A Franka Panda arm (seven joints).
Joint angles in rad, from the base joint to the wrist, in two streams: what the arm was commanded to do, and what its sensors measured. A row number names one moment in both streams.
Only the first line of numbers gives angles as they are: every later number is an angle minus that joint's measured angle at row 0.
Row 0, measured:
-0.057 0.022 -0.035 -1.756 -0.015 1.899 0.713
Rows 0 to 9, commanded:
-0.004 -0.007 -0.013 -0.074 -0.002 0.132 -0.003
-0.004 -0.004 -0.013 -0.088 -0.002 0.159 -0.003
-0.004 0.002 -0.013 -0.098 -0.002 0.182 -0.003
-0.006 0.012 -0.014 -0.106 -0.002 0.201 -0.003
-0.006 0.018 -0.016 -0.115 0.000 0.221 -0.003
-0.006 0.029 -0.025 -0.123 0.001 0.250 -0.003
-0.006 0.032 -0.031 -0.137 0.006 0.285 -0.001
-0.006 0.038 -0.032 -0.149 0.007 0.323 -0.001
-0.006 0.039 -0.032 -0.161 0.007 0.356 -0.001
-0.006 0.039 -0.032 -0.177 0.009 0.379 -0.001
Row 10, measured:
-0.005 0.042 -0.030 -0.133 0.000 0.294 0.000
